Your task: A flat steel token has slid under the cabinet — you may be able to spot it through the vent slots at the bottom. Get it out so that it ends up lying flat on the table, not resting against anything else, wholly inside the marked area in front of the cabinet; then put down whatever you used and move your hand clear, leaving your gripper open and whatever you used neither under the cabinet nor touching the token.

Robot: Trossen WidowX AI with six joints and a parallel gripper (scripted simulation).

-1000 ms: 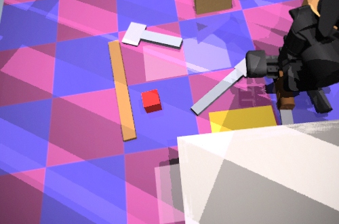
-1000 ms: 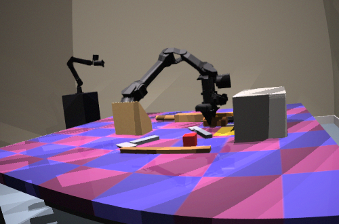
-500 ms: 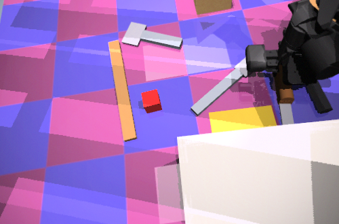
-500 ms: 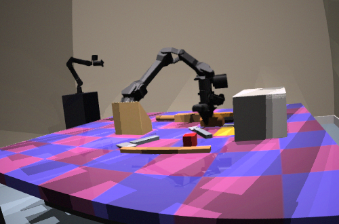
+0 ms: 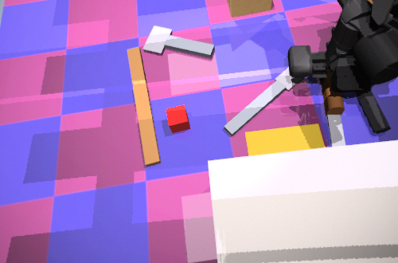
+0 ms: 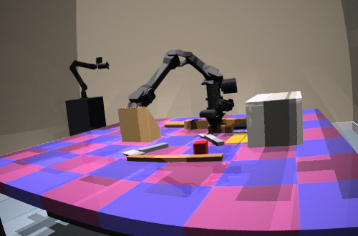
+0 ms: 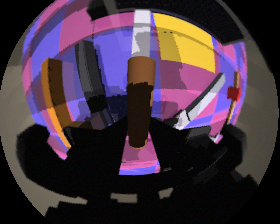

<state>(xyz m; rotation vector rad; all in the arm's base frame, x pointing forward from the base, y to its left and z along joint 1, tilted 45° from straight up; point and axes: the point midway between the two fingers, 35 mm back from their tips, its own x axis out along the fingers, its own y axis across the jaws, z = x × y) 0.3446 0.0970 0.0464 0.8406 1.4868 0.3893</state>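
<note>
Right now the black screwdriver is 5 cm to the left of my gripper tip and 4 cm ahead of it. The rest, counted from my gripper tip: wooden block: 16 cm behind, 15 cm to the left, 1 cm above; grey paddle-ended bar: 12 cm to the right, 1 cm behind; flat steel token: 30 cm ahead, 11 cm to the right.
</note>
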